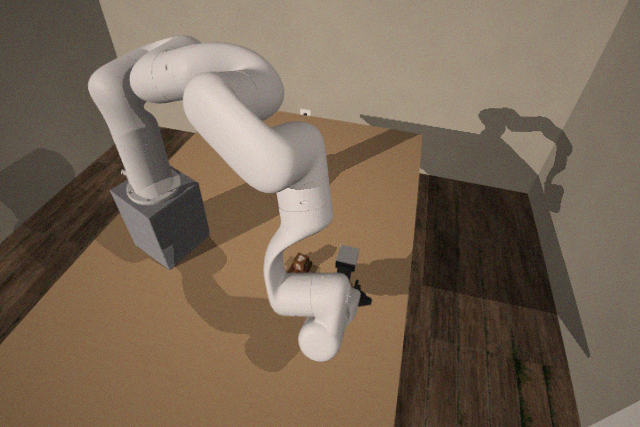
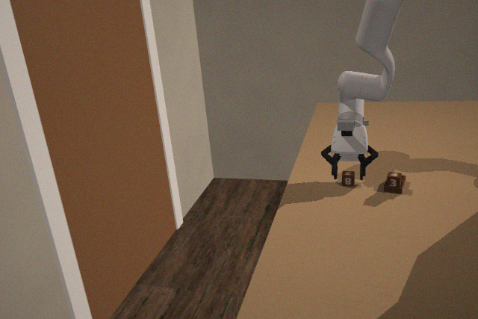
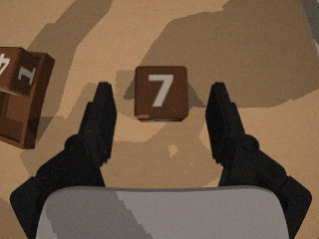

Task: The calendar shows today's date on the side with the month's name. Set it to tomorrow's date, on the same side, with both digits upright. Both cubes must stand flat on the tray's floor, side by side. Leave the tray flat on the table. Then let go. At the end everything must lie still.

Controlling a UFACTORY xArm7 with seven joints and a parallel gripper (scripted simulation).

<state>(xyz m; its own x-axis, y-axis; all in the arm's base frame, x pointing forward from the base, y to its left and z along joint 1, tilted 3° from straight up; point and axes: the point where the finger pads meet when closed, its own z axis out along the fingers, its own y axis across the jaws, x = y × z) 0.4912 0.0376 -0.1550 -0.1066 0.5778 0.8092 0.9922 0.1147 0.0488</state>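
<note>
My gripper is now 10 mm to the right of the digit cube and 10 mm above it. The rest, counted from my hand: brown calendar tray 120 mm behind, 20 mm below.
</note>
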